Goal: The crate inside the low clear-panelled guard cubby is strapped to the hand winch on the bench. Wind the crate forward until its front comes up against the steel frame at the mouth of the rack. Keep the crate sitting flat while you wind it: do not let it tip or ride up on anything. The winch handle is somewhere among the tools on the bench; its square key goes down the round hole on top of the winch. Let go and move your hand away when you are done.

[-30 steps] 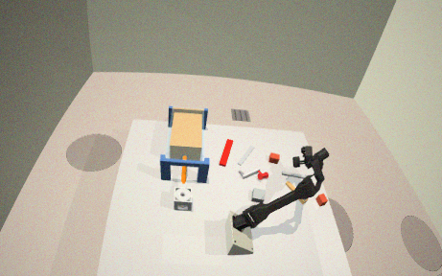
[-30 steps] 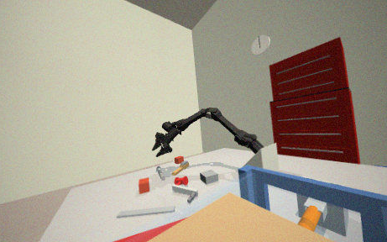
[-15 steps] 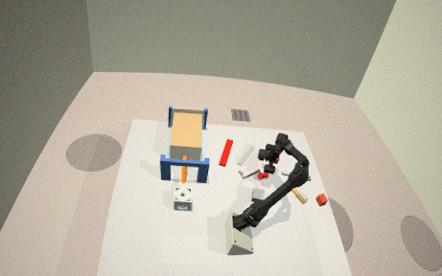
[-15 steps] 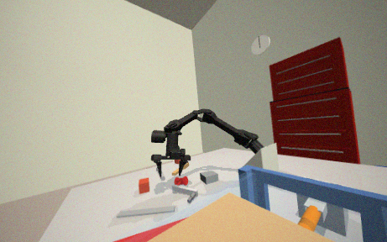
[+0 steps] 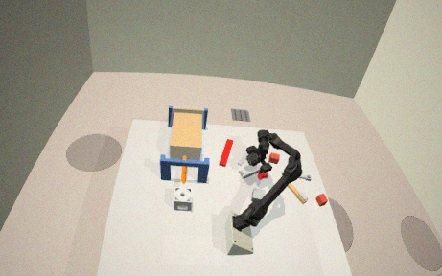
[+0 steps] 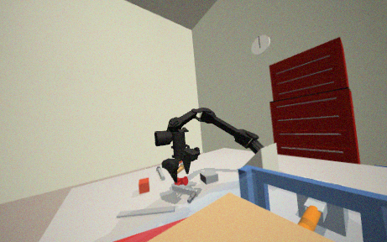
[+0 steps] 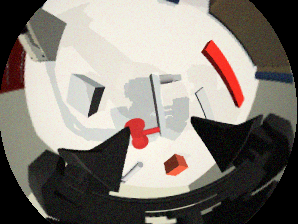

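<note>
Right now my gripper tip is 5 cm above the winch handle. The rest, counted from my gripper tip: red knob: 5 cm to the right, 4 cm below, 1 cm behind; then grey block: 16 cm behind, 5 cm below, 2 cm to the right; then grey bar: 16 cm ahead, 6 cm below, 3 cm to the left.
</note>
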